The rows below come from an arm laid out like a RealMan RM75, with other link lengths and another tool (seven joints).
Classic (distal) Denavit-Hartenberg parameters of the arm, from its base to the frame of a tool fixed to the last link. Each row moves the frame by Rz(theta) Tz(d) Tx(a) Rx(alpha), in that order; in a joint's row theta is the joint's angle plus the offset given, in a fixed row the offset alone. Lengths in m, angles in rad.
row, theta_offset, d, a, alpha
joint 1, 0.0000, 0.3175, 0.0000, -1.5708
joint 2, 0.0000, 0.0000, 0.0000, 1.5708
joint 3, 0.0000, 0.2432, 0.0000, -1.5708
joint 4, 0.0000, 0.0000, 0.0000, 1.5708
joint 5, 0.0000, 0.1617, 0.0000, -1.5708
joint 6, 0.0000, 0.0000, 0.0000, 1.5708
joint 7, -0.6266, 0.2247, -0.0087, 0.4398
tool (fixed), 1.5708, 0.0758, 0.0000, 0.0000
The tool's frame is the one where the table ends.
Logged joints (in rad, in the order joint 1, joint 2, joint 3, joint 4, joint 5, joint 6, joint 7), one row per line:
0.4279 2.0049 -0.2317 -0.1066 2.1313 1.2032 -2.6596
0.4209 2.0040 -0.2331 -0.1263 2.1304 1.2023 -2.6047
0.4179 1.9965 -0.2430 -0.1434 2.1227 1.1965 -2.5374
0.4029 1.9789 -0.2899 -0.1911 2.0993 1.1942 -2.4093
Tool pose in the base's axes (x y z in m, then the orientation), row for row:
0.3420 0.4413 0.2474 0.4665 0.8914 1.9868
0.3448 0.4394 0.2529 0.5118 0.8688 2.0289
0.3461 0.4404 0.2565 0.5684 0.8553 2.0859
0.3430 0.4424 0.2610 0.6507 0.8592 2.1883
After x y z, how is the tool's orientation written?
As angles about the fixed x, y, z axes (roll, pitch, yaw), in radians.
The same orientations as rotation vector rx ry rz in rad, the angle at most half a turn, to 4 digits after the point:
-0.5594 0.9505 1.6038
-0.5305 0.9689 1.6282
-0.5120 1.0004 1.6542
-0.5225 1.0561 1.6934

